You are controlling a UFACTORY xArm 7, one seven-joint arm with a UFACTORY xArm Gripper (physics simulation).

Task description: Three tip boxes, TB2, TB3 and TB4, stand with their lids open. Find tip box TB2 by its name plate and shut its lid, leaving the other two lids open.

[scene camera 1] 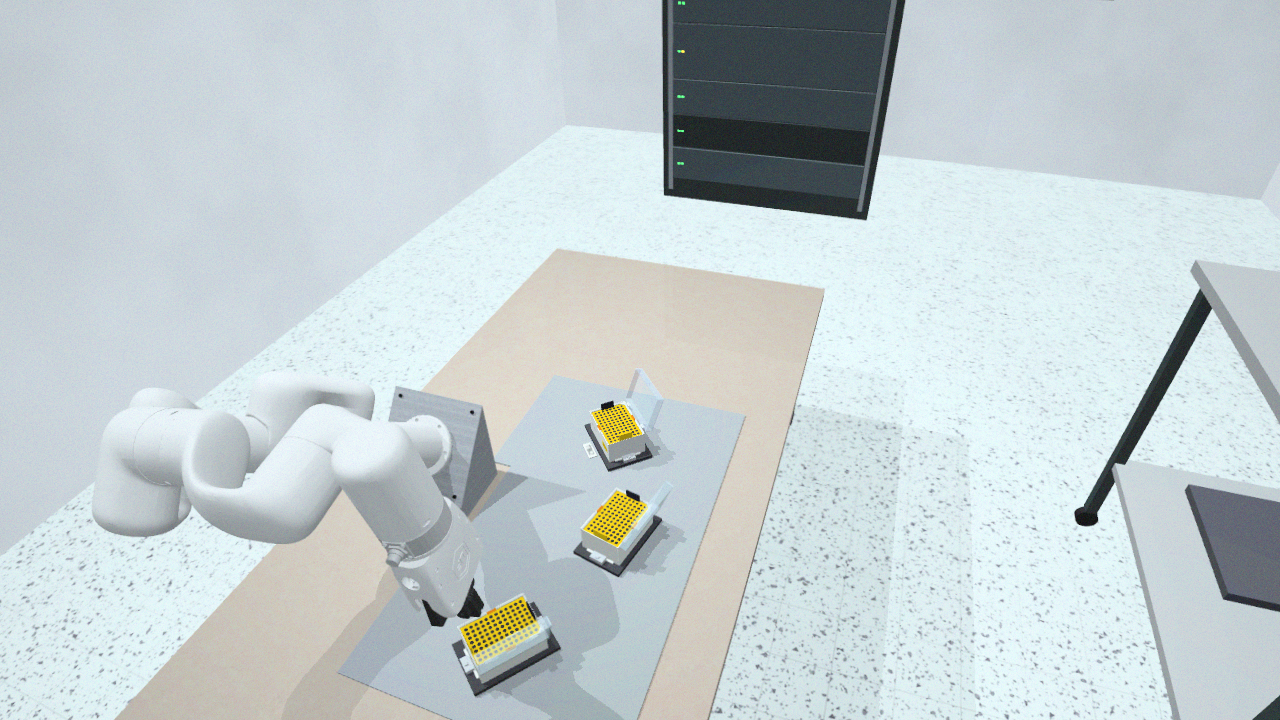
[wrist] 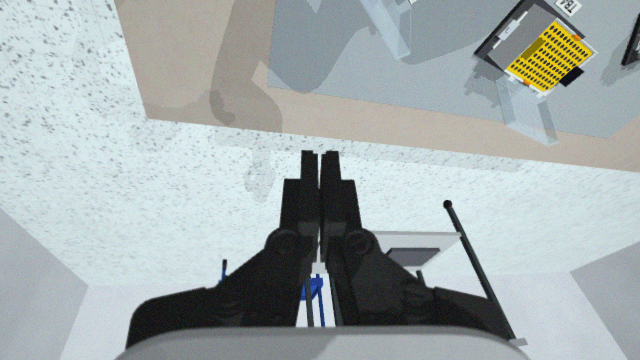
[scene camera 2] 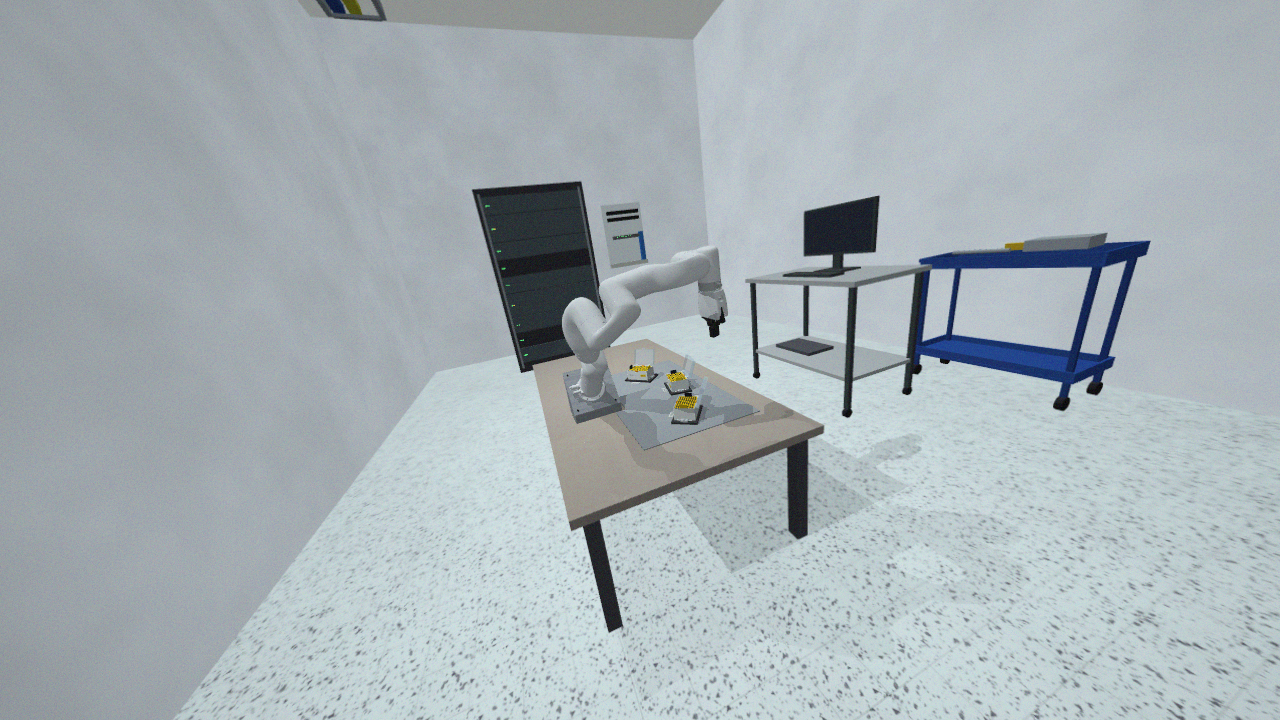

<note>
In view: the gripper [scene camera 1: 471,610], a clear lid [scene camera 1: 644,400], a clear lid [scene camera 1: 639,524], a clear lid [scene camera 1: 529,637] and a grey mat [scene camera 1: 611,630].
The gripper shows as well in the wrist view [wrist: 318,173] and in scene camera 2 [scene camera 2: 714,336]. The grey mat also shows in the wrist view [wrist: 339,55] and in scene camera 2 [scene camera 2: 647,412].
</note>
